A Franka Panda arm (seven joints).
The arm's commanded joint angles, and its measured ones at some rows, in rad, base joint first. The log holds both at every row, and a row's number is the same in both.
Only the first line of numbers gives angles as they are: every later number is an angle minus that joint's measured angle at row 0.
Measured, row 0:
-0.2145, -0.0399, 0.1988, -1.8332, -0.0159, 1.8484, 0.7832
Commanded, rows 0 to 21:
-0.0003, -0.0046, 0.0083, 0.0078, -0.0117, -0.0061, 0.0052
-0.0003, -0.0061, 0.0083, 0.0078, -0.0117, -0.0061, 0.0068
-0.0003, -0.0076, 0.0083, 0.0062, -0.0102, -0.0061, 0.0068
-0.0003, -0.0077, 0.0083, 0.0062, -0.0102, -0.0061, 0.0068
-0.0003, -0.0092, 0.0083, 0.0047, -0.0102, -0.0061, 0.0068
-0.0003, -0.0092, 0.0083, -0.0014, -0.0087, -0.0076, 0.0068
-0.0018, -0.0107, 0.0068, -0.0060, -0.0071, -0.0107, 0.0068
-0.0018, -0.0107, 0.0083, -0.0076, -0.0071, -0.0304, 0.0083
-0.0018, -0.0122, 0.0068, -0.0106, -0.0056, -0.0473, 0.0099
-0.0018, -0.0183, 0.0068, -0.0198, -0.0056, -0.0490, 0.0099
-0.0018, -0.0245, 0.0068, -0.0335, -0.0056, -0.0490, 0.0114
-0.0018, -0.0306, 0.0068, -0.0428, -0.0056, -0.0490, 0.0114
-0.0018, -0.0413, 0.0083, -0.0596, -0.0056, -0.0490, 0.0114
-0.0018, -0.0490, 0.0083, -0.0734, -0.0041, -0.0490, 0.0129
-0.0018, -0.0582, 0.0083, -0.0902, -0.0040, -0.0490, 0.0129
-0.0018, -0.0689, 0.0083, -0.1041, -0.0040, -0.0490, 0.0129
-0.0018, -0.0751, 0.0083, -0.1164, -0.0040, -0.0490, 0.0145
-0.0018, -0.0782, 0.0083, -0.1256, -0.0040, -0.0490, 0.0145
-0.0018, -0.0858, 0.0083, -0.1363, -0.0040, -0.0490, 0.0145
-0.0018, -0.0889, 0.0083, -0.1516, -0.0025, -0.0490, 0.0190
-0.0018, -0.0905, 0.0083, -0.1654, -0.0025, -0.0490, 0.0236
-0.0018, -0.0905, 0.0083, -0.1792, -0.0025, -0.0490, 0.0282
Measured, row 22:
0.0000, -0.0582, 0.0029, -0.1219, 0.0000, -0.0402, 0.0035
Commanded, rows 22 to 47:
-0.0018, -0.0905, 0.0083, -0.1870, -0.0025, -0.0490, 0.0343
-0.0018, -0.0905, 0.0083, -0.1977, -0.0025, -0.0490, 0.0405
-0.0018, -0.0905, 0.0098, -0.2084, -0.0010, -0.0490, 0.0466
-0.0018, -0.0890, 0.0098, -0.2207, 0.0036, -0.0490, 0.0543
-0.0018, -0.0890, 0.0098, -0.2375, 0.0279, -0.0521, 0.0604
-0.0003, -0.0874, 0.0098, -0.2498, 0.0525, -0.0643, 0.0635
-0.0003, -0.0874, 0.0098, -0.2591, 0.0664, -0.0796, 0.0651
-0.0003, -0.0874, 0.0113, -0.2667, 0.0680, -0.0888, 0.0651
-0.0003, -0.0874, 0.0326, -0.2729, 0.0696, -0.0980, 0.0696
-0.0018, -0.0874, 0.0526, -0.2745, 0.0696, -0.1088, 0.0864
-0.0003, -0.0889, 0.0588, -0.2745, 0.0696, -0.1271, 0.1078
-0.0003, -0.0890, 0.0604, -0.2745, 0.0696, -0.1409, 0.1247
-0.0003, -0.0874, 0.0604, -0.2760, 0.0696, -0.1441, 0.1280
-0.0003, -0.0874, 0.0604, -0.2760, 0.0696, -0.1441, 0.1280
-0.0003, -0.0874, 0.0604, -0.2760, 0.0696, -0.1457, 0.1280
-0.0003, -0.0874, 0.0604, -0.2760, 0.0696, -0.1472, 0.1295
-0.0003, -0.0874, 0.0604, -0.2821, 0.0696, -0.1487, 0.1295
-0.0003, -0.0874, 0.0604, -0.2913, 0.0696, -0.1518, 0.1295
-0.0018, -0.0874, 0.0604, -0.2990, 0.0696, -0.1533, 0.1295
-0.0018, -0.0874, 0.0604, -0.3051, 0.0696, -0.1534, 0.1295
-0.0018, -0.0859, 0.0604, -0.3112, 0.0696, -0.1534, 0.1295
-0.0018, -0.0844, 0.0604, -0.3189, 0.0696, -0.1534, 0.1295
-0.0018, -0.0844, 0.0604, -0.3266, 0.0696, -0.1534, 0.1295
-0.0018, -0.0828, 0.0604, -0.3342, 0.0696, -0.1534, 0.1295
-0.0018, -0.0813, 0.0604, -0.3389, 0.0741, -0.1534, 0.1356
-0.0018, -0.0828, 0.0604, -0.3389, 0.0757, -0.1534, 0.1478
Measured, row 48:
0.0028, -0.0664, 0.0569, -0.3195, 0.0584, -0.1452, 0.1166
